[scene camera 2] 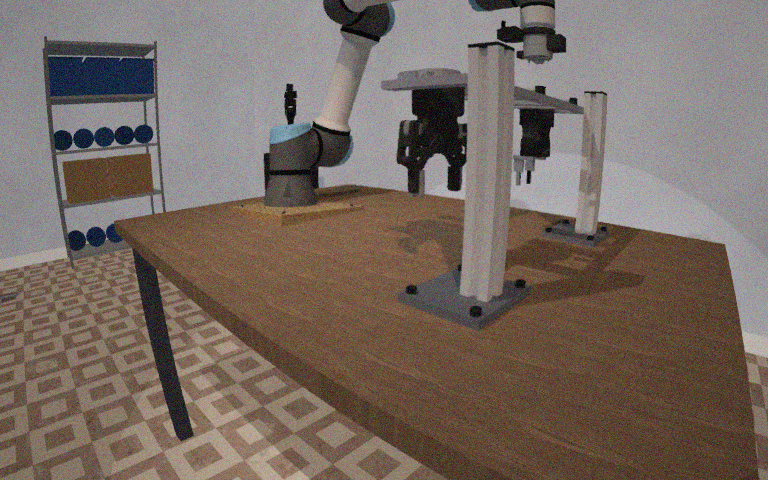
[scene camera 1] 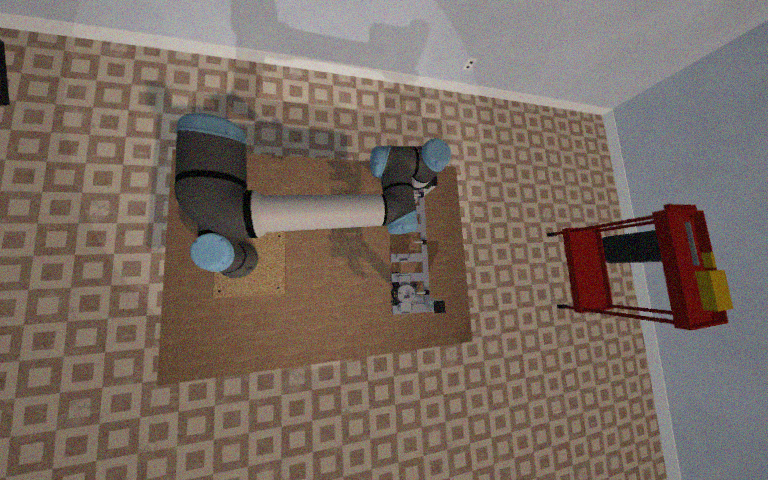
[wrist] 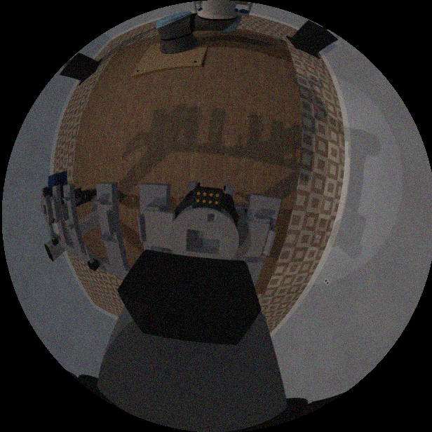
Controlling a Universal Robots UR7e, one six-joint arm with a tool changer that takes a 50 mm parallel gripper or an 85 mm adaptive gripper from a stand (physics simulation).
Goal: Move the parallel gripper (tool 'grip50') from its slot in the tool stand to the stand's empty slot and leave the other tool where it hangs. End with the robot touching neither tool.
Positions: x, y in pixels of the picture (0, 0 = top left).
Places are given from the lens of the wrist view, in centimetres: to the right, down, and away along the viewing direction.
adaptive gripper (wrist: 47, 206): -34, -2, 11
parallel gripper (wrist: 205, 224): -1, 1, 12
tool stand (wrist: 105, 211): -14, 0, 13
The marked spots on the parallel gripper and the adaptive gripper are 33 cm apart.
